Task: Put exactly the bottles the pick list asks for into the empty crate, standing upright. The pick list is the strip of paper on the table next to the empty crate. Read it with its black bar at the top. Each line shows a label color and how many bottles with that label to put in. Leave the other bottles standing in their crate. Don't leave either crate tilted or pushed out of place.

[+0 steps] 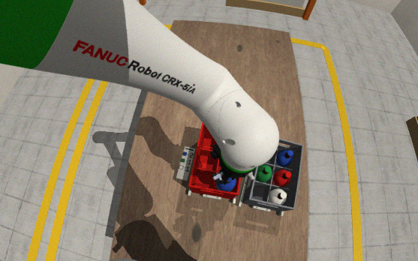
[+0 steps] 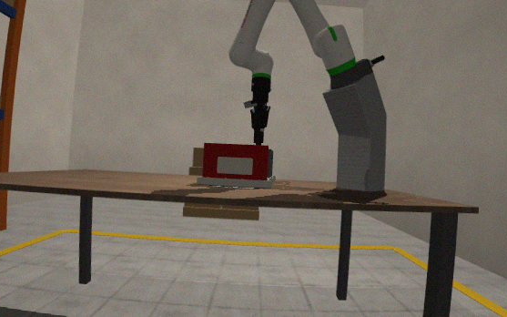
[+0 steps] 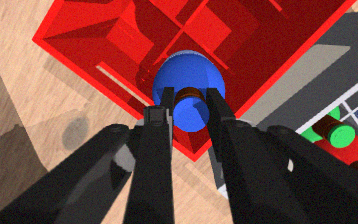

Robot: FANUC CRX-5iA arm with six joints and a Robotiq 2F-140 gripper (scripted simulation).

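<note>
The blue-label bottle is 20 cm ahead of my hand, 21 cm to the right of it and 14 cm below it. The rest, counted from my hand: grey crate: 10 cm ahead, 18 cm to the right, 14 cm below; red crate: 8 cm ahead, 6 cm to the left, 14 cm below; green-label bottle: 10 cm ahead, 14 cm to the right, 14 cm below.
</note>
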